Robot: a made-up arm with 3 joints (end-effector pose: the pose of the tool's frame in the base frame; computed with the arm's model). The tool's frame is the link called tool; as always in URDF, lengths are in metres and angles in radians. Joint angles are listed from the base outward.
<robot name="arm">
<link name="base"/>
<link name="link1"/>
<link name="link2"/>
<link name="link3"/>
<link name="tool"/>
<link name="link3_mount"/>
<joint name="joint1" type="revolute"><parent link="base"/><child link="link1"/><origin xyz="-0.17 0.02 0.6" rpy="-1.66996 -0.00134 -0.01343"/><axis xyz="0 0 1"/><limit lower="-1.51" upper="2.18"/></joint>
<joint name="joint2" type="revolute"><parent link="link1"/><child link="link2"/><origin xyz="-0.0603 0.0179 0.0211" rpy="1.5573 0 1.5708"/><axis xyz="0 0 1"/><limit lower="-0.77" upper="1.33"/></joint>
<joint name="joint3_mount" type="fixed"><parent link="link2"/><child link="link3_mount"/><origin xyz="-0.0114 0.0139 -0.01" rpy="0 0 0"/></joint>
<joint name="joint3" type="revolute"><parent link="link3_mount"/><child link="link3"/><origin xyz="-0.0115 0.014 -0.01" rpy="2.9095 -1.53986 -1.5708"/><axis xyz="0 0 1"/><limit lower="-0.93" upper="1.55"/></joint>
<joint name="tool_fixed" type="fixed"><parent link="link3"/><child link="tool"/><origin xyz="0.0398 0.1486 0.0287" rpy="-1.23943 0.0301 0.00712"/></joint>
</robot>
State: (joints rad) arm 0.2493 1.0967 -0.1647
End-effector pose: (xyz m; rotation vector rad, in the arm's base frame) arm -0.1649 -0.0831 0.6964 1.1071 0.3779 -0.1215
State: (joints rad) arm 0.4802 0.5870 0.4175
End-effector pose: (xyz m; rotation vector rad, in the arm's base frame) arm -0.1929 -0.0097 0.7841 0.5456 0.0292 -0.1636
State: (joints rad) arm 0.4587 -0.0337 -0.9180
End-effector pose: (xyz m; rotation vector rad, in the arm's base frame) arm -0.0844 0.0568 0.6307 -0.0515 1.3175 -0.3586
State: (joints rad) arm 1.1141 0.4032 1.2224
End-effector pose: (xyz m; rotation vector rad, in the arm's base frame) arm -0.1734 0.0388 0.8274 0.2810 -0.1348 -0.1218
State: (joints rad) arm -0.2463 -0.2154 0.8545
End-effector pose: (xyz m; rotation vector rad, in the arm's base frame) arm -0.3614 0.1139 0.6719 -0.2695 -1.0191 0.3643
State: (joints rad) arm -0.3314 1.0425 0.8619
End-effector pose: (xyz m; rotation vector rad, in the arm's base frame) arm -0.3560 -0.0707 0.6373 1.0028 -1.1673 0.0191
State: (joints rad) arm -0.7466 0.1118 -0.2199
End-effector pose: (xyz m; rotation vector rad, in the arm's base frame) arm -0.2758 0.0639 0.6975 0.1152 -0.5260 0.0585
